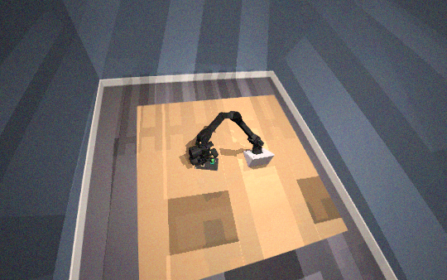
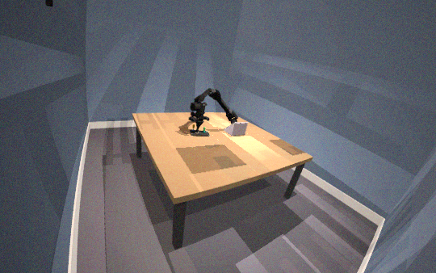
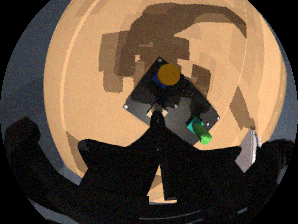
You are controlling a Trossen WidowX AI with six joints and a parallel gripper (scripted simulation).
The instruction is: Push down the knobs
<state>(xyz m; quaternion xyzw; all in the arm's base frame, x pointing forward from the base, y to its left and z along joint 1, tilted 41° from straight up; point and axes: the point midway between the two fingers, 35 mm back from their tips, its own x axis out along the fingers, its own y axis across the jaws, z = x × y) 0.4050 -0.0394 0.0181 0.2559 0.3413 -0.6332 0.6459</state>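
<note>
My gripper tip is now 70 mm past the green knob and 10 mm above it.
</note>
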